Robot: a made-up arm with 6 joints. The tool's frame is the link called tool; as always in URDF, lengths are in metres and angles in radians.
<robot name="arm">
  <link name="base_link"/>
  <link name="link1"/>
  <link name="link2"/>
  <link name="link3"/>
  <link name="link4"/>
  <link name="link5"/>
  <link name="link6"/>
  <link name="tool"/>
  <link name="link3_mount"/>
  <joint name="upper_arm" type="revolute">
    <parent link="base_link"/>
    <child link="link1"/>
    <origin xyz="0.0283 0.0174 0.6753" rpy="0 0 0"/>
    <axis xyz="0 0 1"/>
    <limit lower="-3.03" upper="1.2"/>
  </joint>
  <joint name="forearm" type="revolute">
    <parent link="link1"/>
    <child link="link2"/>
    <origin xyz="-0.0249 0.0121 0.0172" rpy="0 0 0"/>
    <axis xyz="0 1 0"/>
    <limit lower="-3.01" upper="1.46"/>
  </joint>
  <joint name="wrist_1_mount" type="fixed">
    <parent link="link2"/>
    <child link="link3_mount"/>
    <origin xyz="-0.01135 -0.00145 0.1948" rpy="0 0 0"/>
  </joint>
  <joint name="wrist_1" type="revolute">
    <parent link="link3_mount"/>
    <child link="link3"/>
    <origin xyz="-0.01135 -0.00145 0.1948" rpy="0 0 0"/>
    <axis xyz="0 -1 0"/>
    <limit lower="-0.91" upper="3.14"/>
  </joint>
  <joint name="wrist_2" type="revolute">
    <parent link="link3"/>
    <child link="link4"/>
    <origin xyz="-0.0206 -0.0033 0.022" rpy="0 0 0"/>
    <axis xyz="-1 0 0"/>
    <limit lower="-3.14" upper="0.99"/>
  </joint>
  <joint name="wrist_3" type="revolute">
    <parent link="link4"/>
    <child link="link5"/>
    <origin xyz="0.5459 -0.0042 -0.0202" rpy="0 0 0"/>
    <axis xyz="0 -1 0"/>
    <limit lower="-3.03" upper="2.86"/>
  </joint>
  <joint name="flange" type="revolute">
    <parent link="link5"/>
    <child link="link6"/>
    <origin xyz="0.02 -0.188 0.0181" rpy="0 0 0"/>
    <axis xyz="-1 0 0"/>
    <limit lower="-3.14" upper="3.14"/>
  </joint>
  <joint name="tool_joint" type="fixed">
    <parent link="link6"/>
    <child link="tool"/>
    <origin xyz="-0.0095 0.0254 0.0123" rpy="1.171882 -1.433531 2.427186"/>
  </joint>
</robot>
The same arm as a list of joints. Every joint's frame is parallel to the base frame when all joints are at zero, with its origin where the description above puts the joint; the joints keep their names.
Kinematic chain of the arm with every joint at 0, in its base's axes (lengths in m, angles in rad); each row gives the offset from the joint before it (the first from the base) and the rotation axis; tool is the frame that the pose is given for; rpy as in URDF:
upper_arm: xyz 0.0283 0.0174 0.6753 axis +z
forearm: xyz -0.0249 0.0121 0.0172 axis +y
wrist_1: xyz -0.0227 -0.0029 0.3896 axis -y
wrist_2: xyz -0.0206 -0.0033 0.0220 axis -x
wrist_3: xyz 0.5459 -0.0042 -0.0202 axis -y
flange: xyz 0.0200 -0.1880 0.0181 axis -x
tool: xyz -0.0095 0.0254 0.0123 rpy 1.1719 -1.4335 2.4272
Joint limits (rad, base to tool): -3.0300..1.2000 -3.0100..1.4600 -0.9100..3.1400 -3.1400..0.9900 -3.0300..2.8600 -3.1400..3.1400

